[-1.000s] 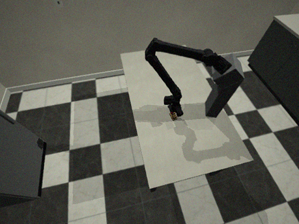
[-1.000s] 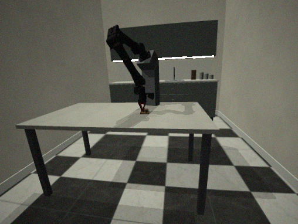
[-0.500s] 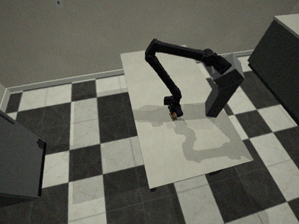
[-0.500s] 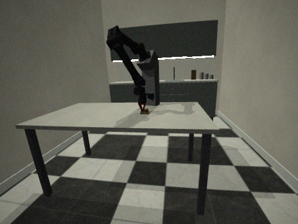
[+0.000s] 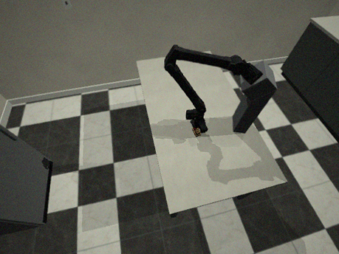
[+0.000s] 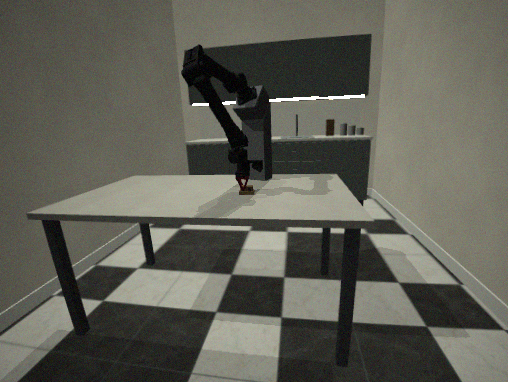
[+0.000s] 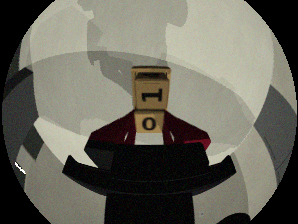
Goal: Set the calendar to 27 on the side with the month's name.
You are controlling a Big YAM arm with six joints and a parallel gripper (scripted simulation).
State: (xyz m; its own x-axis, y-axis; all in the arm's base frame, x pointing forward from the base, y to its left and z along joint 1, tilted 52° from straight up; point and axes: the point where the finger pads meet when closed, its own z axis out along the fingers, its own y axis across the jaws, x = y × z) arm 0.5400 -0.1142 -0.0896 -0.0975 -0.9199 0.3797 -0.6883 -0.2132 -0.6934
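My gripper is now 2 cm to the right of the wooden tray and 2 cm above it.
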